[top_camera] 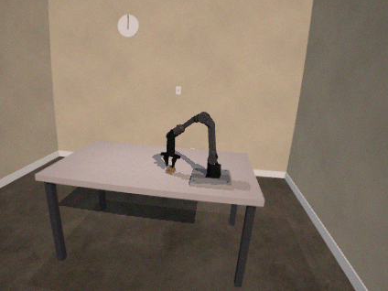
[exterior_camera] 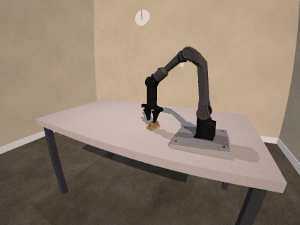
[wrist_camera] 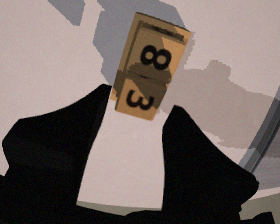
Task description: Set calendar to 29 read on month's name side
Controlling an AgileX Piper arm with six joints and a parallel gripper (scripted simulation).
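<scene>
My hand is 3 cm above the wooden digit cube. Round my hand: wooden tray: 2 cm to the right, 4 cm below.
</scene>
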